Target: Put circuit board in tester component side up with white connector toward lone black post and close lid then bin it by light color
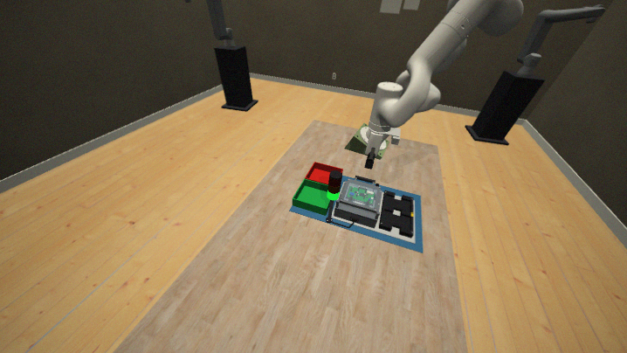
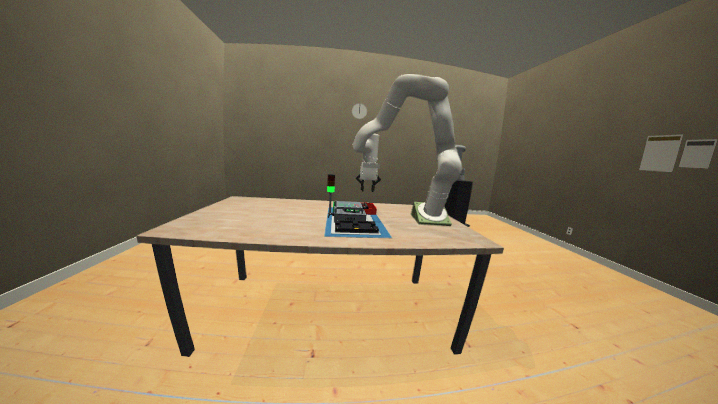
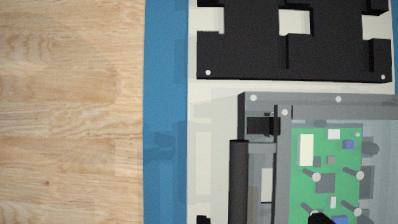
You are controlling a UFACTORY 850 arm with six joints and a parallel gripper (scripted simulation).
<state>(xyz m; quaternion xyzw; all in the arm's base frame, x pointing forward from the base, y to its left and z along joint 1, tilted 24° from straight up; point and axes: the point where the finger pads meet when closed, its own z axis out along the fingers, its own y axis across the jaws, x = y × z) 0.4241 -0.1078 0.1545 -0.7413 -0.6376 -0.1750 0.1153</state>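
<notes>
Now: the small black part 110 mm below my hand, 50 mm to the left of it and 30 mm ahead of it. From my hand the other things lie so: tester lid: 110 mm below, 90 mm ahead, 10 mm to the right; then green circuit board: 130 mm below, 80 mm ahead, 10 mm to the right; then red bin: 200 mm to the right, 180 mm below, 50 mm behind.
</notes>
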